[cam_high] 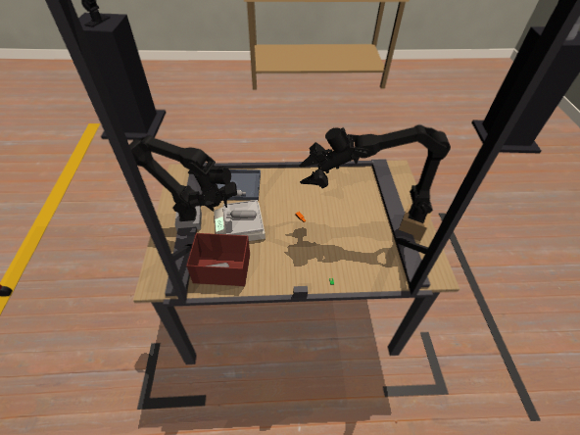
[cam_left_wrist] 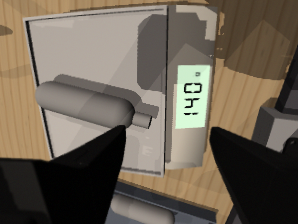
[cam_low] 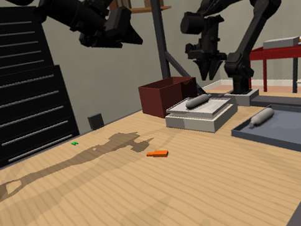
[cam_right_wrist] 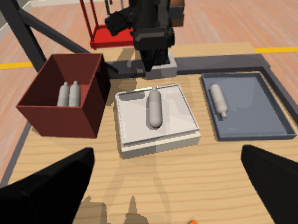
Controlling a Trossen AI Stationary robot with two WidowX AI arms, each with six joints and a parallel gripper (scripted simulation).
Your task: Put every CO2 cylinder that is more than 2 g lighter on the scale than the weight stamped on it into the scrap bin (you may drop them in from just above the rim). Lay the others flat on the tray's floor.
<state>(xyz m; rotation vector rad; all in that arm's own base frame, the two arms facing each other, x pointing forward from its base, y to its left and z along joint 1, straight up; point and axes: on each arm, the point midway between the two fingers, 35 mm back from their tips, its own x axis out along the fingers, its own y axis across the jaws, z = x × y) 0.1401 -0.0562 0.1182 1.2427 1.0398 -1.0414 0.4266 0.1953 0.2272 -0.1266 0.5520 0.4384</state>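
The red scrap bin is 200 mm behind my left hand, 130 mm below it and 30 mm to the right of it. From my left hand the other things lie so: grey tray: 270 mm ahead, 150 mm below, 20 mm to the right; small orange piece: 340 mm to the right, 160 mm below, 70 mm ahead; small green piece: 460 mm to the right, 240 mm behind, 160 mm below.
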